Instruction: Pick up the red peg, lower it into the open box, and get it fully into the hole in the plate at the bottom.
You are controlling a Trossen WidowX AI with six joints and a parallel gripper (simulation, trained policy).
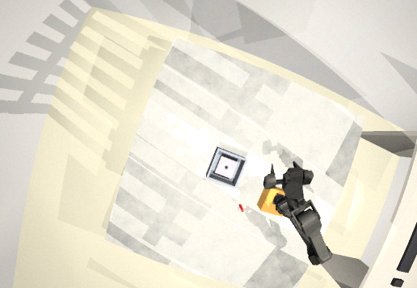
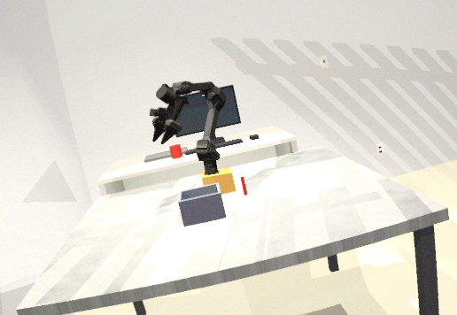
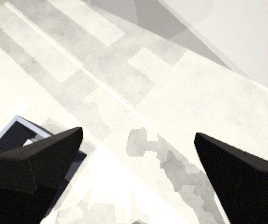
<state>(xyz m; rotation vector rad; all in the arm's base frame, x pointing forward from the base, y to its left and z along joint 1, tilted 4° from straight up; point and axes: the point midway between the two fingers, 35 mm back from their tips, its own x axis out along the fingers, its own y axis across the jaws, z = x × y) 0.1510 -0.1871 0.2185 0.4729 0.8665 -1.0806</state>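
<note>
The red peg is 10 mm ahead of my gripper tip, 310 mm to the left of it and 260 mm below it. Also, from my gripper tip: grey box 170 mm ahead, 120 mm to the left, 270 mm below; plate 170 mm ahead, 120 mm to the left, 250 mm below.
</note>
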